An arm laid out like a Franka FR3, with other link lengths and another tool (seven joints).
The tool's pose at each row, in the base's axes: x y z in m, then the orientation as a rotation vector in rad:
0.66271 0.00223 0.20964 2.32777 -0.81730 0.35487
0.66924 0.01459 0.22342 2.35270 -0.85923 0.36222
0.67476 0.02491 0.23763 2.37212 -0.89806 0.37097
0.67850 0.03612 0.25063 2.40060 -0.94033 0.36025
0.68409 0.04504 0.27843 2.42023 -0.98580 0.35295
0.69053 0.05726 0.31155 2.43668 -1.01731 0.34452
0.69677 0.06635 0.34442 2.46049 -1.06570 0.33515
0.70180 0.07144 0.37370 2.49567 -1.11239 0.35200
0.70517 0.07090 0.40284 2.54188 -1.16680 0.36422
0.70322 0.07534 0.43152 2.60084 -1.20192 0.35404
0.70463 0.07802 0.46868 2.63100 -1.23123 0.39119
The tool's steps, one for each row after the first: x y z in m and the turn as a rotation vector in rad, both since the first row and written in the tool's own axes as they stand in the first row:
0.00532 -0.00499 -0.01822 0.03060 -0.01724 0.02804
0.01099 -0.00790 -0.03549 0.05662 -0.03080 0.05470
0.01435 -0.01079 -0.05249 0.08517 -0.06058 0.07725
0.02667 -0.00637 -0.07918 0.10791 -0.08624 0.10386
0.04044 -0.00192 -0.11202 0.12545 -0.10695 0.12087
0.05539 0.00442 -0.14265 0.15275 -0.13594 0.14781
0.06970 0.01222 -0.16800 0.19865 -0.15185 0.17773
0.08529 0.02441 -0.18967 0.25490 -0.17654 0.20934
0.09426 0.03676 -0.21443 0.31174 -0.21195 0.22069
0.11035 0.05210 -0.24436 0.35647 -0.20906 0.24329

